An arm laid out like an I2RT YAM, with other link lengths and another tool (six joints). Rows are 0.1 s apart.
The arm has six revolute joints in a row. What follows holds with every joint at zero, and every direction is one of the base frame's. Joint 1 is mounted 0.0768 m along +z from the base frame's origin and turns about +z. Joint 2 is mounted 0.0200 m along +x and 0.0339 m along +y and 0.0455 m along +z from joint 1 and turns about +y. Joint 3 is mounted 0.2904 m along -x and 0.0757 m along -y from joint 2 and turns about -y. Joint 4 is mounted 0.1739 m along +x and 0.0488 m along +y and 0.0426 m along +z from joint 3 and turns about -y. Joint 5 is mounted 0.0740 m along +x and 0.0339 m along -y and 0.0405 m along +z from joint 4 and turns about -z. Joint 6 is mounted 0.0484 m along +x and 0.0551 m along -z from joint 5 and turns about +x. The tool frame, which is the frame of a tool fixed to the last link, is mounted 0.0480 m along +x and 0.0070 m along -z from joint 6; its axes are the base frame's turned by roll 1.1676, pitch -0.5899 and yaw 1.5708 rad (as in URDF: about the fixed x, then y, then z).
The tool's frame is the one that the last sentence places.
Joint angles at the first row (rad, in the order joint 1, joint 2, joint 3, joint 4, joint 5, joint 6):
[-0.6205, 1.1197, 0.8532, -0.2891, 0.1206, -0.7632]
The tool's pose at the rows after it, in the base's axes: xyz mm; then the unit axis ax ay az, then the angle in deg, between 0 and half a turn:
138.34, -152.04, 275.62, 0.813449, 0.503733, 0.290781, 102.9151
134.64, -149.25, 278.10, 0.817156, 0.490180, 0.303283, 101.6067
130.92, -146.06, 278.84, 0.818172, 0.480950, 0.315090, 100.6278
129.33, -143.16, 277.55, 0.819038, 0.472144, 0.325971, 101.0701
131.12, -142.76, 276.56, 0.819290, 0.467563, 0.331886, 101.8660
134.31, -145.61, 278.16, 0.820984, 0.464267, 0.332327, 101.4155
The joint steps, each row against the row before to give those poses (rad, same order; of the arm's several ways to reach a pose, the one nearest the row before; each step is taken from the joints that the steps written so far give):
[-0.0008, -0.0332, -0.0225, 0.0267, -0.0016, 0.0072]
[0.0000, -0.0290, -0.0138, 0.0127, -0.0001, 0.0214]
[0.0000, -0.0283, -0.0187, 0.0135, -0.0037, 0.0144]
[0.0003, -0.0129, -0.0088, -0.0035, -0.0136, 0.0184]
[0.0012, 0.0072, 0.0025, -0.0032, -0.0111, 0.0121]
[0.0000, 0.0147, 0.0058, 0.0158, 0.0051, 0.0040]

